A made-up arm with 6 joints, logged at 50 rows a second.
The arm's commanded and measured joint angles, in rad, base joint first. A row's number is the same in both.
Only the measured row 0 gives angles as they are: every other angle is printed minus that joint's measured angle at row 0.
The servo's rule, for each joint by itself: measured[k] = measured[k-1] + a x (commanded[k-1-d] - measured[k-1]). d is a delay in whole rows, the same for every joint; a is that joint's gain. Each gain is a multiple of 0.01, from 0.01 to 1. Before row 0 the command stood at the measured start. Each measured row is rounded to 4 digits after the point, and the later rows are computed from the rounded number. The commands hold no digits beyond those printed.
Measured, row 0:
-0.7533, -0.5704, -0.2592, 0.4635, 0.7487, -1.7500
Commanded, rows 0 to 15:
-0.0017, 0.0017, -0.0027, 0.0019, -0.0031, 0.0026
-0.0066, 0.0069, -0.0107, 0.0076, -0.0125, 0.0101
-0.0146, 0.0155, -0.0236, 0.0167, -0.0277, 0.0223
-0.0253, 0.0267, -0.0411, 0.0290, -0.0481, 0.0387
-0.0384, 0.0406, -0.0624, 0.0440, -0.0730, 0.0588
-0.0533, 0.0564, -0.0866, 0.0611, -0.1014, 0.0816
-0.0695, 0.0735, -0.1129, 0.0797, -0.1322, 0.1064
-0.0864, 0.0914, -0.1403, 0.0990, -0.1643, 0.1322
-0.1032, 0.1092, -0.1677, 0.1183, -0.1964, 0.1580
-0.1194, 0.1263, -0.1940, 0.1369, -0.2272, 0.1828
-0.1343, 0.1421, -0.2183, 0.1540, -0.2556, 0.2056
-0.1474, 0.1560, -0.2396, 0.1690, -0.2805, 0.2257
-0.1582, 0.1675, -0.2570, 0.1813, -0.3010, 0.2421
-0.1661, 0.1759, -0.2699, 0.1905, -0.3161, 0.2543
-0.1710, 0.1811, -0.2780, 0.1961, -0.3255, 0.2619
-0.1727, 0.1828, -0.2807, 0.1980, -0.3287, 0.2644
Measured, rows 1 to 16:
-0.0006, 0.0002, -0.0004, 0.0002, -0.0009, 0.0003
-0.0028, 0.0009, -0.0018, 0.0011, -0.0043, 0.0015
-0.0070, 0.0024, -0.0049, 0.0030, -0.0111, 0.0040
-0.0136, 0.0048, -0.0100, 0.0061, -0.0218, 0.0082
-0.0225, 0.0084, -0.0173, 0.0106, -0.0366, 0.0143
-0.0336, 0.0132, -0.0270, 0.0167, -0.0554, 0.0224
-0.0465, 0.0192, -0.0390, 0.0243, -0.0777, 0.0325
-0.0609, 0.0264, -0.0532, 0.0333, -0.1028, 0.0445
-0.0761, 0.0347, -0.0692, 0.0435, -0.1299, 0.0581
-0.0917, 0.0439, -0.0867, 0.0547, -0.1581, 0.0731
-0.1070, 0.0537, -0.1051, 0.0666, -0.1864, 0.0890
-0.1215, 0.0639, -0.1239, 0.0789, -0.2137, 0.1054
-0.1347, 0.0743, -0.1425, 0.0912, -0.2390, 0.1218
-0.1460, 0.0845, -0.1603, 0.1031, -0.2614, 0.1377
-0.1550, 0.0942, -0.1768, 0.1143, -0.2800, 0.1526
-0.1614, 0.1031, -0.1913, 0.1243, -0.2941, 0.1660
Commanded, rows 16 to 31:
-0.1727, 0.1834, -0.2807, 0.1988, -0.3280, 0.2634
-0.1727, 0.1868, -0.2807, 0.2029, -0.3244, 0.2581
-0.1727, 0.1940, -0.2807, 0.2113, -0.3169, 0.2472
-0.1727, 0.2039, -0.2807, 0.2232, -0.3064, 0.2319
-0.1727, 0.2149, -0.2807, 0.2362, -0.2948, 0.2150
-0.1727, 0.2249, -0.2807, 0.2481, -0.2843, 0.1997
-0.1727, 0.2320, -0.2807, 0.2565, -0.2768, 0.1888
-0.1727, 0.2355, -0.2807, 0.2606, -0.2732, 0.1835
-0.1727, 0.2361, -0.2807, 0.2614, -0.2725, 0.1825
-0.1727, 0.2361, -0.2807, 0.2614, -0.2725, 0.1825
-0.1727, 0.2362, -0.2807, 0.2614, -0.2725, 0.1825
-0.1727, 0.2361, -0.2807, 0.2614, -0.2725, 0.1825
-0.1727, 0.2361, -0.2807, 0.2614, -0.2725, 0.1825
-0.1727, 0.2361, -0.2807, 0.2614, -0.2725, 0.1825
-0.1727, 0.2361, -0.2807, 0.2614, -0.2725, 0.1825
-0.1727, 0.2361, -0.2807, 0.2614, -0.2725, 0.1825
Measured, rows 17 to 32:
-0.1655, 0.1111, -0.2038, 0.1332, -0.3039, 0.1777
-0.1681, 0.1187, -0.2146, 0.1416, -0.3098, 0.1873
-0.1698, 0.1262, -0.2239, 0.1500, -0.3119, 0.1945
-0.1708, 0.1340, -0.2319, 0.1588, -0.3103, 0.1990
-0.1715, 0.1421, -0.2387, 0.1681, -0.3058, 0.2009
-0.1719, 0.1504, -0.2446, 0.1777, -0.2996, 0.2008
-0.1722, 0.1586, -0.2497, 0.1872, -0.2930, 0.1994
-0.1724, 0.1663, -0.2540, 0.1960, -0.2873, 0.1975
-0.1725, 0.1733, -0.2577, 0.2038, -0.2830, 0.1957
-0.1726, 0.1796, -0.2609, 0.2107, -0.2800, 0.1941
-0.1726, 0.1853, -0.2637, 0.2168, -0.2778, 0.1927
-0.1726, 0.1904, -0.2661, 0.2222, -0.2763, 0.1915
-0.1726, 0.1950, -0.2681, 0.2269, -0.2752, 0.1904
-0.1726, 0.1991, -0.2699, 0.2310, -0.2744, 0.1895
-0.1726, 0.2028, -0.2714, 0.2346, -0.2738, 0.1887
-0.1726, 0.2061, -0.2727, 0.2378, -0.2734, 0.1880

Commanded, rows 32 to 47:
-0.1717, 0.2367, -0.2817, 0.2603, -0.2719, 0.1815
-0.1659, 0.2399, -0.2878, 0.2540, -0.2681, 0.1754
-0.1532, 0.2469, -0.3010, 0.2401, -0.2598, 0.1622
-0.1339, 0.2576, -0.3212, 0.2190, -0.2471, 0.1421
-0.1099, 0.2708, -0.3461, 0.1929, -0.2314, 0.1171
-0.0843, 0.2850, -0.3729, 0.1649, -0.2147, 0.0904
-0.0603, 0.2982, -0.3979, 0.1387, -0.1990, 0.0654
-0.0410, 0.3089, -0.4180, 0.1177, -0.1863, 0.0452
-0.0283, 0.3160, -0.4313, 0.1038, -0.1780, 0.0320
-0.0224, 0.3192, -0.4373, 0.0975, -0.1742, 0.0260
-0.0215, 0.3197, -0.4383, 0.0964, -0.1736, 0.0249
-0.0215, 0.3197, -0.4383, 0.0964, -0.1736, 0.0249
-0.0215, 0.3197, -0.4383, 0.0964, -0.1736, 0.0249
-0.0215, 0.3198, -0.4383, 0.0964, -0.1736, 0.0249
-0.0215, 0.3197, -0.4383, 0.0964, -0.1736, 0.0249
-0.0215, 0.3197, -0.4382, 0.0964, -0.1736, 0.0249
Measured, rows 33 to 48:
-0.1723, 0.2092, -0.2740, 0.2405, -0.2730, 0.1872
-0.1700, 0.2123, -0.2759, 0.2421, -0.2716, 0.1858
-0.1640, 0.2158, -0.2794, 0.2419, -0.2682, 0.1830
-0.1532, 0.2200, -0.2853, 0.2392, -0.2621, 0.1781
-0.1376, 0.2251, -0.2938, 0.2336, -0.2532, 0.1708
-0.1184, 0.2311, -0.3049, 0.2254, -0.2420, 0.1612
-0.0975, 0.2378, -0.3179, 0.2150, -0.2295, 0.1497
-0.0772, 0.2449, -0.3319, 0.2033, -0.2170, 0.1372
-0.0596, 0.2520, -0.3458, 0.1914, -0.2057, 0.1246
-0.0462, 0.2587, -0.3586, 0.1801, -0.1966, 0.1128
-0.0373, 0.2648, -0.3698, 0.1701, -0.1899, 0.1023
-0.0316, 0.2703, -0.3794, 0.1613, -0.1852, 0.0930
-0.0280, 0.2752, -0.3876, 0.1535, -0.1818, 0.0848
-0.0257, 0.2797, -0.3947, 0.1466, -0.1794, 0.0776
-0.0242, 0.2837, -0.4008, 0.1406, -0.1777, 0.0713
-0.0232, 0.2873, -0.4060, 0.1353, -0.1765, 0.0657

